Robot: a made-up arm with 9 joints. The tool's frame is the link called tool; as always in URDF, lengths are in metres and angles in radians. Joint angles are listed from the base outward. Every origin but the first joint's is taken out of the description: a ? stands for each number. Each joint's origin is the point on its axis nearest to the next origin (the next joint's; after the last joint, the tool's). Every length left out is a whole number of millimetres.
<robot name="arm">
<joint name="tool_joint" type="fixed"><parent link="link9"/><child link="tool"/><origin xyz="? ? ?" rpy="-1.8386 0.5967 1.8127"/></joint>
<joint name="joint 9" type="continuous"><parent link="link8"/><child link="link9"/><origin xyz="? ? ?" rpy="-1.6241 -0.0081 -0.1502"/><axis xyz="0 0 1"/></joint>
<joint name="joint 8" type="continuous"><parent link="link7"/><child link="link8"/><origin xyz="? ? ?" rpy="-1.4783 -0.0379 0.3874"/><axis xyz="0 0 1"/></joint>
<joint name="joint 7" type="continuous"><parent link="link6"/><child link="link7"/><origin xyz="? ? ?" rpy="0.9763 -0.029 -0.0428"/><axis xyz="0 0 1"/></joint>
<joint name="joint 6" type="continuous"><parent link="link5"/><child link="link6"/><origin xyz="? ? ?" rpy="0.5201 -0.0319 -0.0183"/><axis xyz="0 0 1"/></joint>
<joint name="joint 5" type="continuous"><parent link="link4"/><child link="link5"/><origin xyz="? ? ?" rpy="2.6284 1.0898 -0.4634"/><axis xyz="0 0 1"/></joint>
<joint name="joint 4" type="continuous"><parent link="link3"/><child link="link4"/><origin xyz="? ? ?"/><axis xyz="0 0 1"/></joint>
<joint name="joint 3" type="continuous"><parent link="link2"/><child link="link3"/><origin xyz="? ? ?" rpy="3.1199 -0.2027 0.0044"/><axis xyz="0 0 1"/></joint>
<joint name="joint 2" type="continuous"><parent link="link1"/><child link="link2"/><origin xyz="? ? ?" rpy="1.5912 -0.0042 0.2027"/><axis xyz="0 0 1"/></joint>
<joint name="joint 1" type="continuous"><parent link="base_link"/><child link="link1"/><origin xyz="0.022 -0.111 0.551" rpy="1.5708 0 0"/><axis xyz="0 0 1"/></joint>
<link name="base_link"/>
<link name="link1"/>
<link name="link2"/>
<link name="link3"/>
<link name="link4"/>
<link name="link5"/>
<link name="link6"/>
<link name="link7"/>
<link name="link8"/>
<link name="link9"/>
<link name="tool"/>
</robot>
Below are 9 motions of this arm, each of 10 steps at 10 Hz.
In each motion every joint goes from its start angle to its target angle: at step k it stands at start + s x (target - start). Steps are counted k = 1, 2, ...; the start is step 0. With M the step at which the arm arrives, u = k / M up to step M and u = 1 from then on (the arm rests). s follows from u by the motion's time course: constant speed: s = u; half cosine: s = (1 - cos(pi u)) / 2; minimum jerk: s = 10 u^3 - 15 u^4 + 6 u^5.
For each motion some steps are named. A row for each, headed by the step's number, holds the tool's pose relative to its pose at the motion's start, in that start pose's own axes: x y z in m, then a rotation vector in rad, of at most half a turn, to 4 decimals.
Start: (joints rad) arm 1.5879 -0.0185 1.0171 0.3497 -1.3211 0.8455 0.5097 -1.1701 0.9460
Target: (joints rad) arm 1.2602 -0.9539 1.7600 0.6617 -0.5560 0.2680 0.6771 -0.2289 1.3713
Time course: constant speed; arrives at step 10
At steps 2, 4, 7, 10:
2: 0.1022 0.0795 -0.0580 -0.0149 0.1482 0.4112
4: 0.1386 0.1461 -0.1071 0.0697 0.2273 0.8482
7: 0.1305 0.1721 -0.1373 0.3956 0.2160 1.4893
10: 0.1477 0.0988 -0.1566 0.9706 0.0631 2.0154

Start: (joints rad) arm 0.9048 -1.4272 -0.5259 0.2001 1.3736 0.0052 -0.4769 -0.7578 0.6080
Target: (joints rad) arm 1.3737 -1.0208 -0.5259 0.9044 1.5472 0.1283 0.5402 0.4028 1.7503
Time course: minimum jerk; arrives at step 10
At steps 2, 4, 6, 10:
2: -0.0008 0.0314 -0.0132 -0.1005 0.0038 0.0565
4: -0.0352 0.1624 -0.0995 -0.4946 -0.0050 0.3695
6: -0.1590 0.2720 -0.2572 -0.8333 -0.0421 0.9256
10: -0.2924 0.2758 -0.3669 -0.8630 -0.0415 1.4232

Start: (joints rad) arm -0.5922 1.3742 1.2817 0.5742 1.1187 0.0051 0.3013 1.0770 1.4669
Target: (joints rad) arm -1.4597 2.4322 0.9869 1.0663 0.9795 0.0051 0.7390 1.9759 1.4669
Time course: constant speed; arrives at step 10
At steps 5, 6, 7, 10:
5: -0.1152 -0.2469 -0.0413 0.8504 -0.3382 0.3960
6: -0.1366 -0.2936 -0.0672 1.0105 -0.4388 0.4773
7: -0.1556 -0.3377 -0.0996 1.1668 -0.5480 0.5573
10: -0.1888 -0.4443 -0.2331 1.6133 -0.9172 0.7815

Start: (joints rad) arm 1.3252 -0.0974 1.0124 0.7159 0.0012 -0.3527 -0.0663 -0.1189 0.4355
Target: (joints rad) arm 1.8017 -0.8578 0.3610 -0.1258 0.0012 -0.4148 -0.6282 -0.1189 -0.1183
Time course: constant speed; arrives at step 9
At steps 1, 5, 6, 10:
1: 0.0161 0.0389 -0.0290 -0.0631 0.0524 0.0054
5: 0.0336 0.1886 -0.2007 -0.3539 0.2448 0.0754
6: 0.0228 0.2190 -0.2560 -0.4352 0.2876 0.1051
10: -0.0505 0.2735 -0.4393 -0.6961 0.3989 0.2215

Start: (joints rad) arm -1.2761 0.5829 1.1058 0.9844 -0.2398 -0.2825 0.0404 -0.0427 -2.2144
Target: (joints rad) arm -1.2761 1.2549 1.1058 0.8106 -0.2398 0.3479 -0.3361 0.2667 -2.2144
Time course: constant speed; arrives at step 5
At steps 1, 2, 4, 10:
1: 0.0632 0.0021 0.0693 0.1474 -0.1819 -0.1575
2: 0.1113 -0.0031 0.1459 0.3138 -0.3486 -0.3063
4: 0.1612 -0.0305 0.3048 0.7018 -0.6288 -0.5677
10: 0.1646 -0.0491 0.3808 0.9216 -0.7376 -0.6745

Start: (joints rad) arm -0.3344 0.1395 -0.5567 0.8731 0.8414 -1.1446 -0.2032 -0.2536 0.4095
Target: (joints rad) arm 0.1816 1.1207 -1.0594 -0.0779 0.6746 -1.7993 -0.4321 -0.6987 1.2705
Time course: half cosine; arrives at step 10
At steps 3, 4, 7, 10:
3: -0.0321 0.1468 -0.0948 -0.4827 -0.2487 -0.1879
4: -0.0602 0.2291 -0.1967 -0.8230 -0.4572 -0.2645
7: -0.1410 0.2649 -0.6618 -1.9089 -1.2255 -0.1556
10: -0.1734 0.1380 -0.8537 -2.3554 -1.5432 0.1387

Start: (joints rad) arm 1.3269 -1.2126 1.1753 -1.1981 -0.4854 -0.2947 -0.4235 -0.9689 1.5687
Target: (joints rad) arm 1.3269 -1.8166 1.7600 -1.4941 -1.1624 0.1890 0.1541 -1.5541 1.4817
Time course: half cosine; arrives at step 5
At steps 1, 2, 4, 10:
1: 0.0623 0.0057 -0.0565 -0.0363 0.1658 -0.0441
2: 0.1753 0.0115 -0.2403 -0.1471 0.6014 -0.1301
4: 0.1182 0.0097 -0.6808 -0.4840 1.5468 -0.1235
10: 0.0703 0.0101 -0.7384 -0.5533 1.6976 -0.0872

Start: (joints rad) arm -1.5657 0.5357 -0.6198 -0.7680 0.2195 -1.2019 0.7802 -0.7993 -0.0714
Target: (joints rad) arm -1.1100 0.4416 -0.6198 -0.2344 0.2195 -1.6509 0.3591 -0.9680 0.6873
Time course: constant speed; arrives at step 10
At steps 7, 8, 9, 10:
7: -0.2410 -0.1801 0.0695 0.6443 -0.6866 0.2048
8: -0.2662 -0.2224 0.0511 0.7642 -0.7750 0.1830
9: -0.2874 -0.2640 0.0242 0.8891 -0.8554 0.1482
10: -0.3044 -0.3031 -0.0110 1.0185 -0.9259 0.1005

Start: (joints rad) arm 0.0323 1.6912 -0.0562 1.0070 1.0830 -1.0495 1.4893 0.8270 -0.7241
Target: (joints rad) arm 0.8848 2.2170 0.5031 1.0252 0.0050 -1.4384 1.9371 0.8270 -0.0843
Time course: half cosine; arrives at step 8
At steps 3, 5, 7, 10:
3: -0.1275 0.0849 0.0722 -0.4635 -0.6265 0.0618
5: -0.2548 0.1984 -0.0189 -1.1325 -1.3201 0.0068
7: -0.2443 0.2470 -0.1615 -1.6823 -1.7046 -0.1132
10: -0.2343 0.2498 -0.1825 -1.7656 -1.7480 -0.1354

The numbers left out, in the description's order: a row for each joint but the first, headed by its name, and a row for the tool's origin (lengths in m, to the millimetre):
tool: -0.117 0.093 0
joint 9: -0.055 -0.179 0
joint 8: -0.242 0.115 0
joint 7: 0.069 0.172 0
joint 6: -0.127 -0.272 0
joint 5: -0.142 0.024 0
joint 4: 0.091 -0.107 0
joint 3: 0.012 0.013 0
joint 2: -0.075 -0.049 0

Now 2 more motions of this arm.
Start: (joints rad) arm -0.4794 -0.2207 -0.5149 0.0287 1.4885 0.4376 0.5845 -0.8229 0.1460
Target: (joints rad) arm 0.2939 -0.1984 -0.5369 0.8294 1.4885 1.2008 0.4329 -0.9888 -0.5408
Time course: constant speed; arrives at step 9
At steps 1, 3, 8, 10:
1: -0.0021 -0.0103 0.0062 0.0772 0.0018 -0.0704
3: -0.0055 -0.0260 0.0130 0.2369 -0.0031 -0.2125
8: 0.0091 -0.0362 0.0087 0.6616 -0.0728 -0.5670
10: 0.0186 -0.0352 0.0065 0.7495 -0.0986 -0.6360

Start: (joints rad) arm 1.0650 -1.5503 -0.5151 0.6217 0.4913 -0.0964 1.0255 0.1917 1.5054
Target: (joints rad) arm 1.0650 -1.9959 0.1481 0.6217 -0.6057 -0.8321 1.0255 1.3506 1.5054
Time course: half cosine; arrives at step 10
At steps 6, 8, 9, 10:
6: -0.5194 -0.2924 -0.0798 0.7007 -1.6870 0.3483
8: -0.5625 -0.3551 -0.3101 0.9042 -2.3016 0.2727
9: -0.5530 -0.3582 -0.3750 0.9614 -2.4600 0.2102
10: -0.5479 -0.3577 -0.3964 0.9813 -2.5120 0.1837

